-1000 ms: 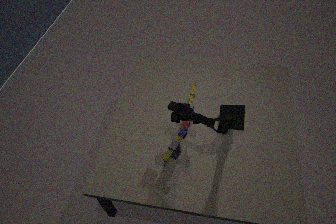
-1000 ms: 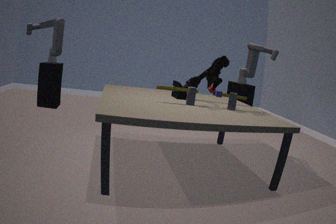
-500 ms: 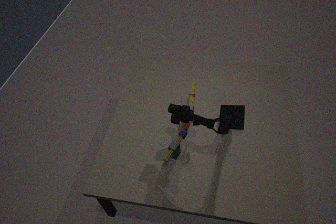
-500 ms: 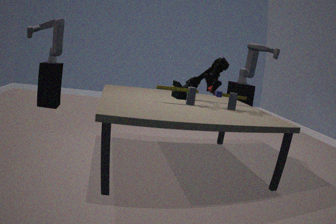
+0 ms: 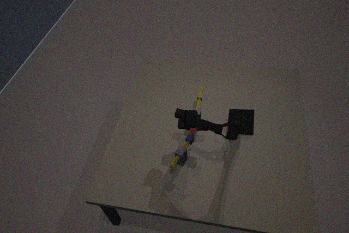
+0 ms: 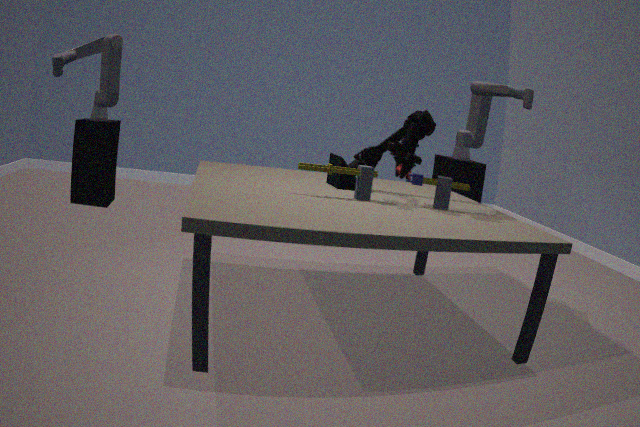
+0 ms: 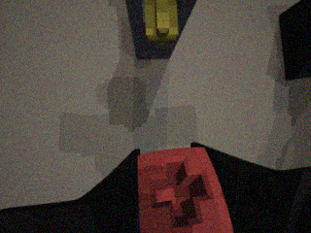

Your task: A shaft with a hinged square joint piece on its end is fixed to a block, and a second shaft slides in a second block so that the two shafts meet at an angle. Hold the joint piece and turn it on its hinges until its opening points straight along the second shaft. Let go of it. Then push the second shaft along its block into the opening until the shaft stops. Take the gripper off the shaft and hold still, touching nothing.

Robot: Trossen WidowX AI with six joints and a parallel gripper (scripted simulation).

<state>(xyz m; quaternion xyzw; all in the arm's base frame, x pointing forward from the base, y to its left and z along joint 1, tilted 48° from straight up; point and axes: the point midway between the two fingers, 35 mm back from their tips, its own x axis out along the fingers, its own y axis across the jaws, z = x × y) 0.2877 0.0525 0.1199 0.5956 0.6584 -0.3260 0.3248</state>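
Now: gripper tip 2 cm to the right of the red square joint piece and 3 cm below it.
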